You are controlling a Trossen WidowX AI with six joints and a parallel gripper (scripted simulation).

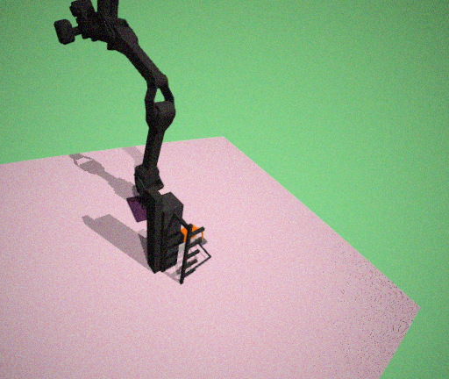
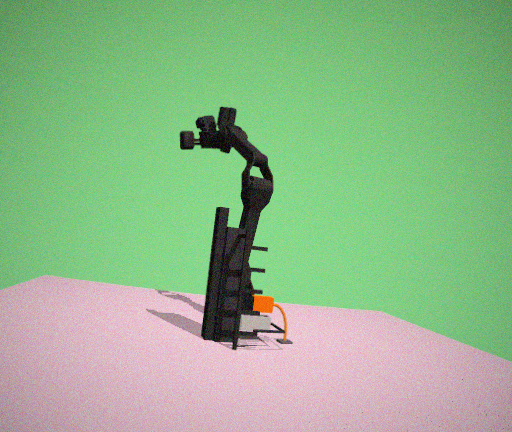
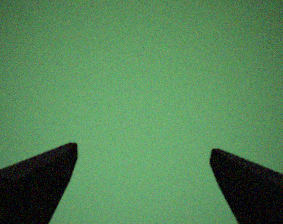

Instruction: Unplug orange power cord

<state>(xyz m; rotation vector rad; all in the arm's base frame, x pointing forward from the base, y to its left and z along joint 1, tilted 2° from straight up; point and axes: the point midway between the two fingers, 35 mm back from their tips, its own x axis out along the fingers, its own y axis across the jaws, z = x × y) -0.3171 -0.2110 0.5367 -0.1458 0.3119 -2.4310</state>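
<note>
The plug is 610 mm ahead of my gripper tip, 250 mm to the left of it and 450 mm below it. From my gripper tip the other things lie so: grey pad: 580 mm ahead, 330 mm to the left, 540 mm below.
</note>
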